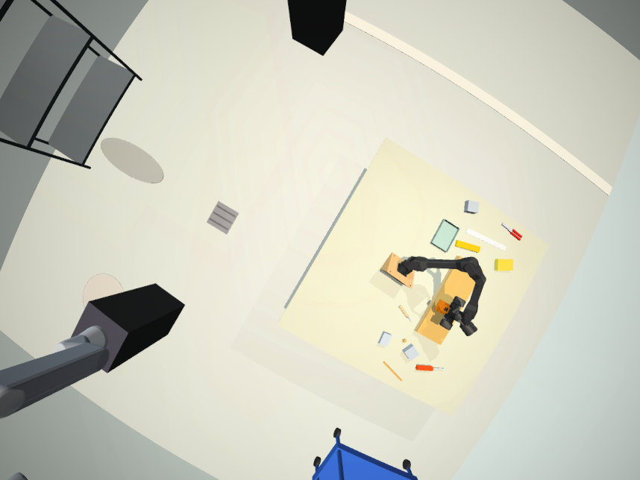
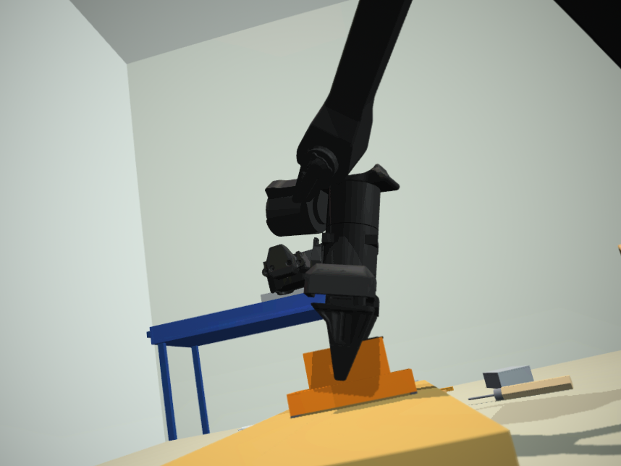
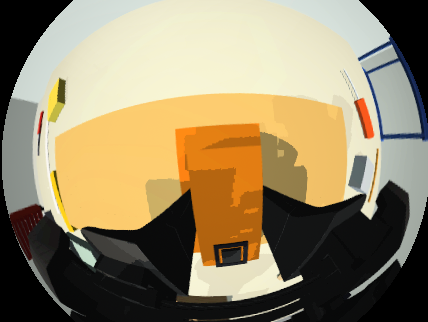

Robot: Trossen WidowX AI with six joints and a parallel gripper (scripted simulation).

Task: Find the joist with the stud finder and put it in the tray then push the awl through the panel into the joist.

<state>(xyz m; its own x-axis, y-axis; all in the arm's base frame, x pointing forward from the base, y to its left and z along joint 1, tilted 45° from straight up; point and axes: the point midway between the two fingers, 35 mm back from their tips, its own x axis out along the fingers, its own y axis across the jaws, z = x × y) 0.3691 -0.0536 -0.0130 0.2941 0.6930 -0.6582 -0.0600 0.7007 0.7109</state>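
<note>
Right now my gripper tip is 370 mm to the right of the tray, 240 mm past it and 50 mm above it. Also, from my gripper tip: stud finder (20 mm behind, 20 mm above); then awl (180 mm behind, 160 mm to the right, 60 mm below); then yellow block (440 mm to the left, 200 mm ahead, 50 mm below).
</note>
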